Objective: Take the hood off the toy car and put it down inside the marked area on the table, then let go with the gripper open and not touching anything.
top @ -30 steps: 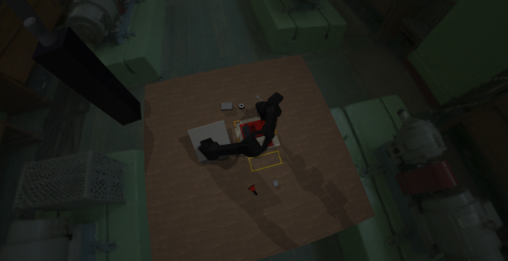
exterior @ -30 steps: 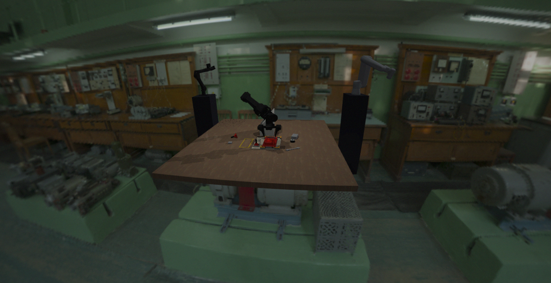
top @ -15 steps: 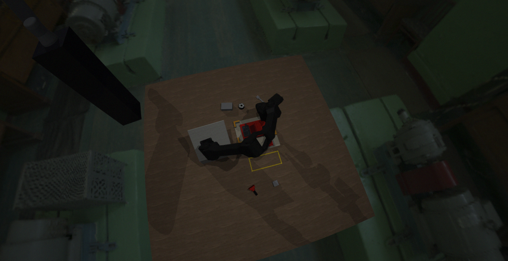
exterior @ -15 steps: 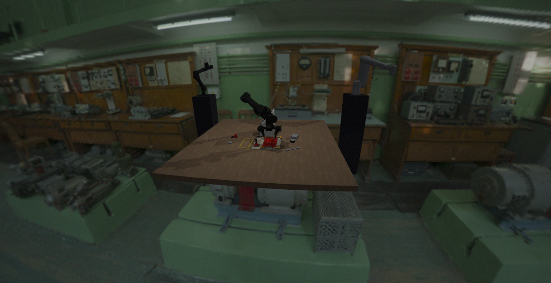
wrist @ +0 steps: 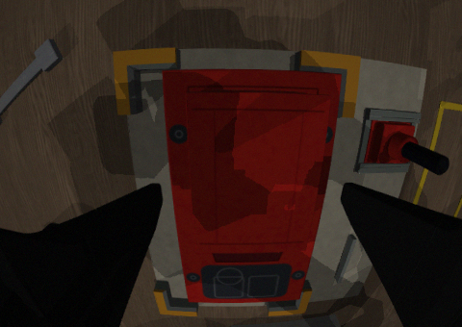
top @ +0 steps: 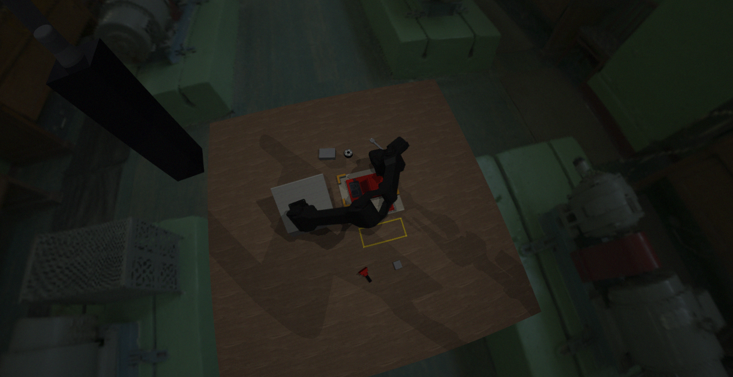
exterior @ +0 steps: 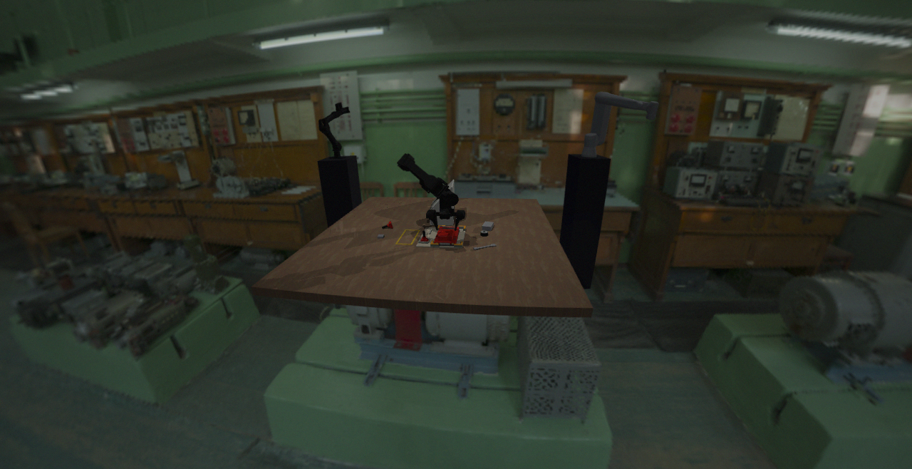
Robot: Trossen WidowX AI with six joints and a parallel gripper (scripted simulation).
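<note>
The red hood lies 20 mm below my gripper tip. Round my gripper tip: wrench (70 mm ahead, 180 mm to the left, 60 mm below); wheel (80 mm behind, 200 mm to the left, 50 mm below).
</note>
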